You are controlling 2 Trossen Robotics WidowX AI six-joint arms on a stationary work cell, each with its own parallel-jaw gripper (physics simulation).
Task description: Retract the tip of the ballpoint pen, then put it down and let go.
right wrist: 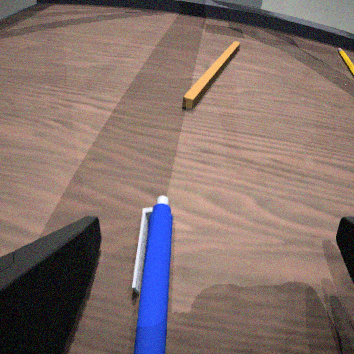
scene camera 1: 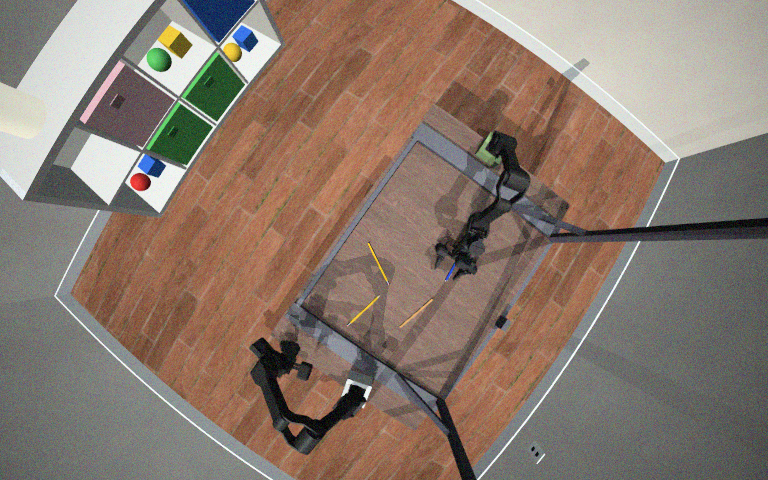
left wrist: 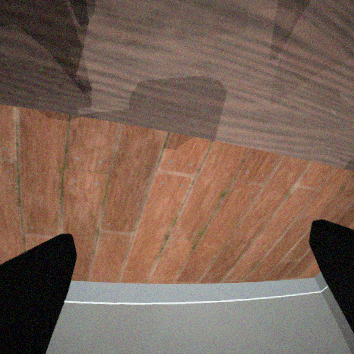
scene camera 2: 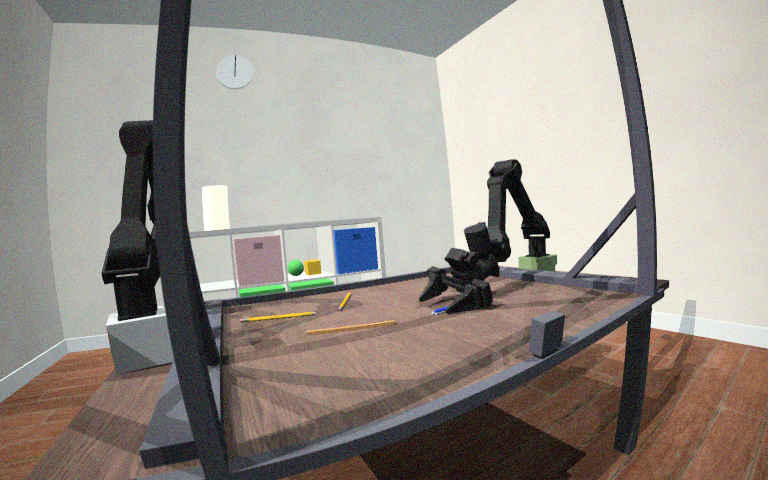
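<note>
The blue ballpoint pen lies flat on the table. In the right wrist view its white end button and white clip show; its other end runs out of the picture, so the writing tip is hidden. My right gripper is open, low over the table, with its fingers on either side of the pen; the pen is nearer the finger at the left of the wrist view. My left gripper is open and empty, off the table's lower-left end; a frame post hides it in scene camera 2.
An orange-brown stick lies beyond the pen's button end. Two yellow pencils lie farther left on the table. A dark block sits at the table edge. Frame posts rise from the table.
</note>
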